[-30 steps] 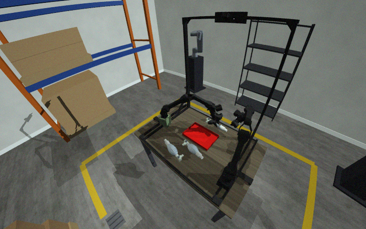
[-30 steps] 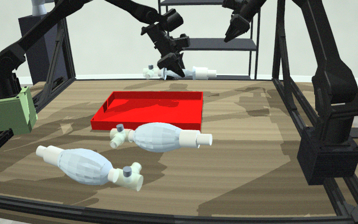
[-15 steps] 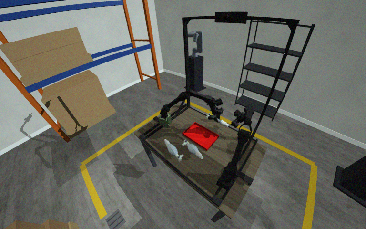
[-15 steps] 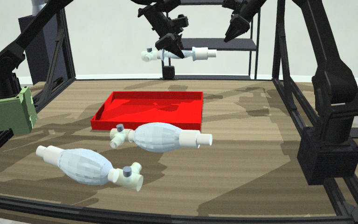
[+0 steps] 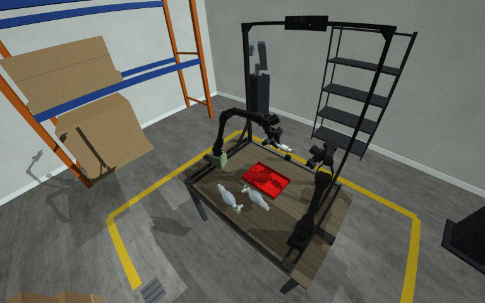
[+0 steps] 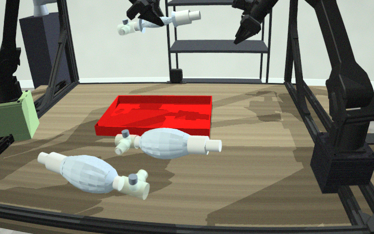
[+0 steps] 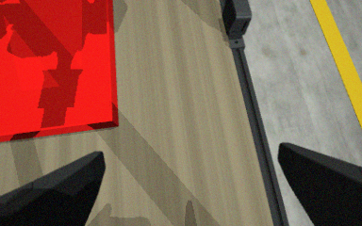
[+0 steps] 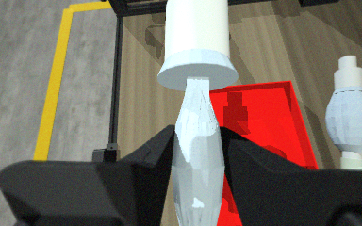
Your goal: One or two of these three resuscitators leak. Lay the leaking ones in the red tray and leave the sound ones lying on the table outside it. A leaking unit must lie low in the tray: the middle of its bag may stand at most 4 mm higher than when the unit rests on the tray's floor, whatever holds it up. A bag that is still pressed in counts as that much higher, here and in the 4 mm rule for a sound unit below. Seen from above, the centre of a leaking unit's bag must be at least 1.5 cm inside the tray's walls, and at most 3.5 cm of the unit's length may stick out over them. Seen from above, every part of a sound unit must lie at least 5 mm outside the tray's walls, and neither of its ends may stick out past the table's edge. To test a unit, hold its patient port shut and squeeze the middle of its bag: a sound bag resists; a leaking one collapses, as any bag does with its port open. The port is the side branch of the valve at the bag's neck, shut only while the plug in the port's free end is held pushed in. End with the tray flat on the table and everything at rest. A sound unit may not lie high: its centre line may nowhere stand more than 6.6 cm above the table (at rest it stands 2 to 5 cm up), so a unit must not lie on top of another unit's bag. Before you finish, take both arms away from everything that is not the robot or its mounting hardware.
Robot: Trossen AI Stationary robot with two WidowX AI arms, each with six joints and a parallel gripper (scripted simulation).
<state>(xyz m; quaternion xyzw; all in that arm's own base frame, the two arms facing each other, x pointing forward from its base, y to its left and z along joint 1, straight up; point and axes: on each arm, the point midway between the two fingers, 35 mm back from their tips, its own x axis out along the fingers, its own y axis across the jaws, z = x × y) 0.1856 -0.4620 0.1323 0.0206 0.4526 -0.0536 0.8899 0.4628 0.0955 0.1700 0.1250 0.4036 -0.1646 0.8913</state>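
The red tray is 120 mm ahead of my right hand, 30 mm to the left of it and 280 mm below it.
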